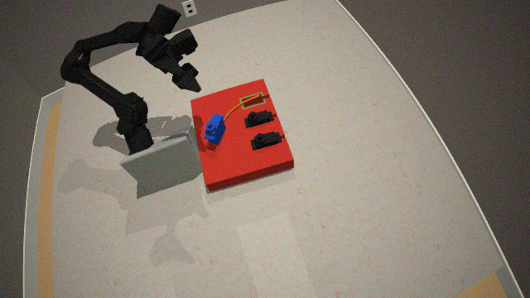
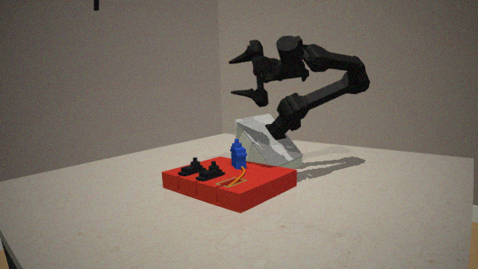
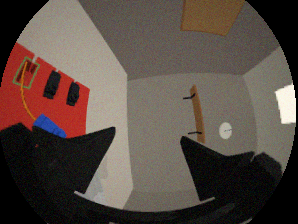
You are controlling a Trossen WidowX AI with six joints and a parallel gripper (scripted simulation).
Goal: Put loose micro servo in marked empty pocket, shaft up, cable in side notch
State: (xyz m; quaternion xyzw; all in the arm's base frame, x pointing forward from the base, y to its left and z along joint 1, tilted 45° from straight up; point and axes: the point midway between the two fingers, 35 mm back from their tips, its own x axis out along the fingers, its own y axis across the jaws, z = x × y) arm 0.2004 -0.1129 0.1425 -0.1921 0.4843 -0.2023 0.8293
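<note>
My gripper tip is now 280 mm above the red deck, 40 mm to the right of it and 20 mm short of it.
</note>
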